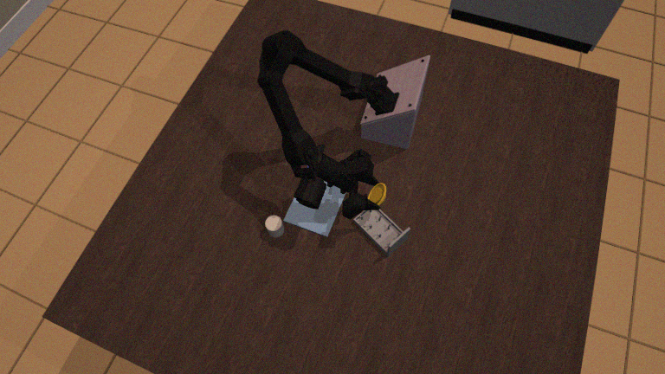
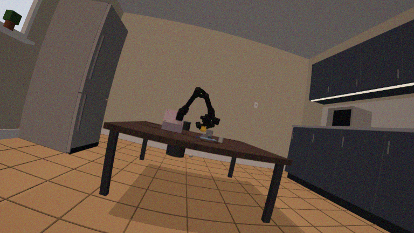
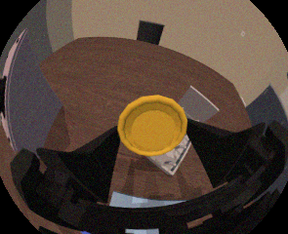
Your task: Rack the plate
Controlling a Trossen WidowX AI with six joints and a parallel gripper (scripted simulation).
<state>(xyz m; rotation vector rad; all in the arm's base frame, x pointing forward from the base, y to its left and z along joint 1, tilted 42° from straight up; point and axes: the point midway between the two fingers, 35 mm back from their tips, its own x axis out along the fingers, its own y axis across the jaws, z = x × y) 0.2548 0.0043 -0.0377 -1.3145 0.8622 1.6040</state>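
The grey dish rack lies 60 mm ahead of my gripper tip, 20 mm to the left of it and 50 mm below it. The rest, counted from my gripper tip: cream cup (150 mm ahead, 240 mm to the right, 50 mm below); then light blue mat (50 mm ahead, 170 mm to the right, 70 mm below); then yellow plate (10 mm to the right).
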